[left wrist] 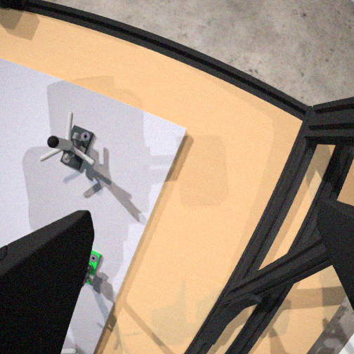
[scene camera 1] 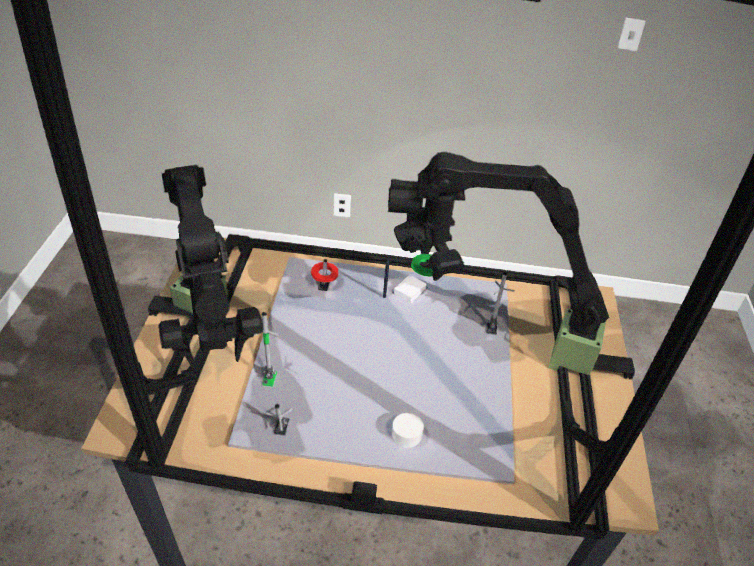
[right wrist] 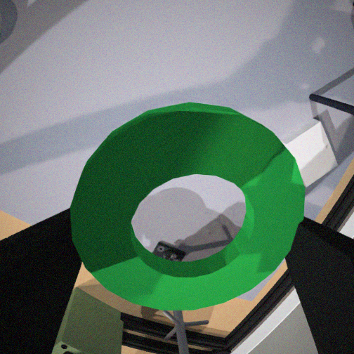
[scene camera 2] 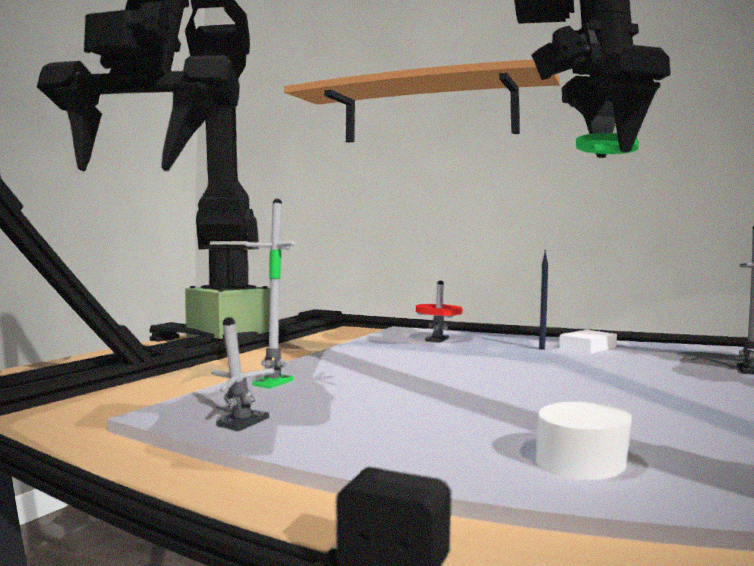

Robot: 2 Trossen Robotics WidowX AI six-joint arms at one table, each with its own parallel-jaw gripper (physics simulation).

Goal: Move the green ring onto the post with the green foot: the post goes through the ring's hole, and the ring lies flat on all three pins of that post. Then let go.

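Where they show: left gripper, fingertip midpoint: (scene camera 1: 215, 364) (scene camera 2: 122, 169); right gripper, fingertip midpoint: (scene camera 1: 429, 268) (scene camera 2: 612, 155); left arm's base, link origin: (scene camera 2: 228, 288); right arm's base, link origin: (scene camera 1: 583, 327).
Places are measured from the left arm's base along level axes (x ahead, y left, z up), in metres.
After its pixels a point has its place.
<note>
The green ring (scene camera 1: 417, 264) @[y 0.097, x 0.526, z 0.191 m] (scene camera 2: 587, 144) @[y 0.090, x 0.529, z 0.183 m] (right wrist: 190, 140) is held about level, high above the back of the mat. My right gripper (scene camera 1: 430, 268) @[y 0.116, x 0.550, z 0.174 m] (scene camera 2: 613, 148) @[y 0.116, x 0.550, z 0.174 m] (right wrist: 186, 222) is shut on it, one finger at each side of its rim; its hole is free of any post. The tall post with the green foot (scene camera 1: 266, 356) @[y -0.133, x 0.277, z -0.001 m] (scene camera 2: 274, 310) @[y -0.131, x 0.281, z 0.002 m] stands upright at the mat's left side, with a green band below its pins. Its foot (left wrist: 95, 260) shows partly behind a finger in the left wrist view. My left gripper (scene camera 1: 214, 358) @[y -0.298, x 0.270, z 0.139 m] (scene camera 2: 123, 169) @[y -0.298, x 0.270, z 0.139 m] (left wrist: 208, 218) is open and empty, high beside that post.
A short black-footed post (scene camera 1: 278, 417) @[y -0.249, x 0.372, z -0.028 m] (scene camera 2: 234, 371) @[y -0.247, x 0.374, z -0.029 m] (left wrist: 75, 147) stands near the green-footed one. A red ring (scene camera 1: 324, 272) (scene camera 2: 426, 309) sits on a back post. A dark spike (scene camera 1: 385, 280) @[y 0.233, x 0.409, z -0.013 m] (scene camera 2: 543, 304) @[y 0.232, x 0.410, z -0.011 m], white block (scene camera 1: 410, 288) @[y 0.278, x 0.464, z -0.055 m], tall grey post (scene camera 1: 497, 304) @[y 0.255, x 0.697, z 0.009 m] and white cylinder (scene camera 1: 407, 430) @[y -0.151, x 0.625, z -0.040 m] (scene camera 2: 582, 441) @[y -0.170, x 0.633, z -0.048 m] also stand there.
</note>
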